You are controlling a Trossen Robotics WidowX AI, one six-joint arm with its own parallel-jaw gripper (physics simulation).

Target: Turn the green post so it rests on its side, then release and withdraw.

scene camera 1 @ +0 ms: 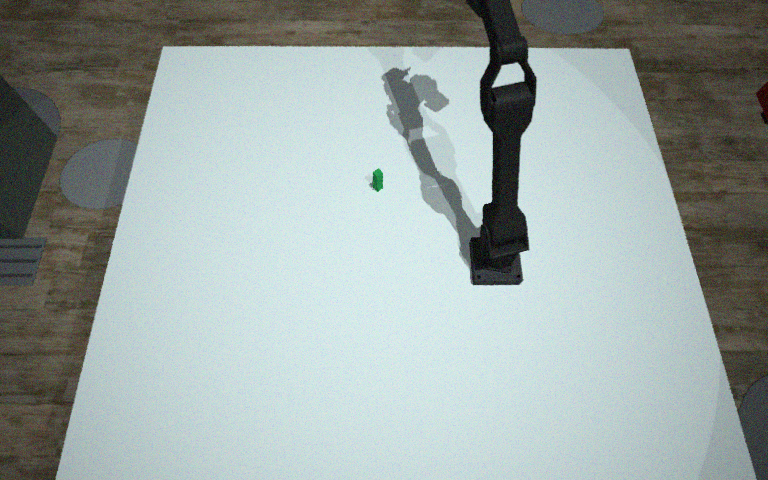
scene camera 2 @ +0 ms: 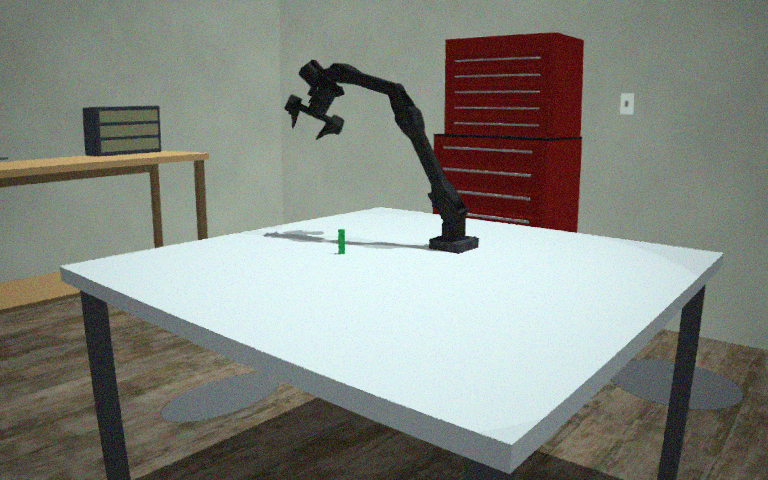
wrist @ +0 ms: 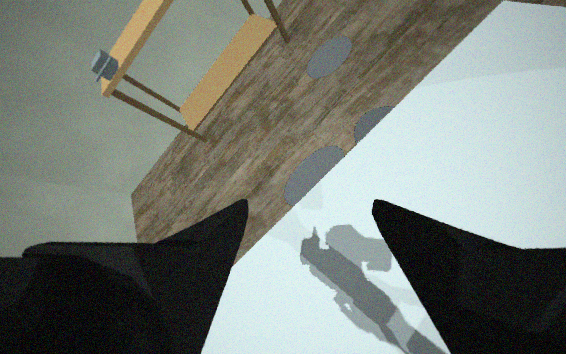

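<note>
The green post [scene camera 1: 377, 180] [scene camera 2: 341, 241] is small and stands upright on the white table [scene camera 1: 362, 350] [scene camera 2: 396, 305]. In scene camera 1 it is left of the arm's base and beside the arm's shadow. The post does not show in the wrist view. My gripper [scene camera 2: 305, 131] [wrist: 309, 205] is open and empty, high above the table and well apart from the post. In scene camera 1 the fingers are out of the frame beyond the top edge. In the wrist view the two black fingers stand wide apart.
The arm's base [scene camera 1: 496, 276] [scene camera 2: 454, 243] sits on the table. The arm's shadow [scene camera 1: 421, 152] [scene camera 2: 368, 243] [wrist: 350, 275] falls across the tabletop. A red drawer cabinet [scene camera 2: 509, 90] stands behind the table. A wooden bench [scene camera 2: 113, 163] [wrist: 135, 45] stands off to the side.
</note>
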